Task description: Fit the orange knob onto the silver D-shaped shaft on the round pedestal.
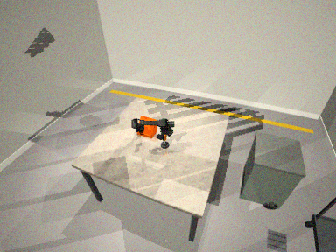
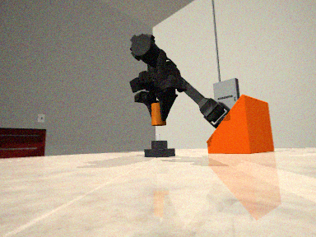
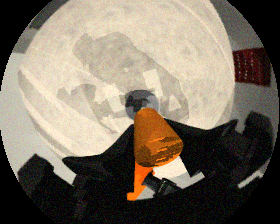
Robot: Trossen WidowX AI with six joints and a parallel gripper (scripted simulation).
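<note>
Right now my gripper tip is 30 mm below the orange knob. From my gripper tip the other things lie so: round dark pedestal (60 mm below).
</note>
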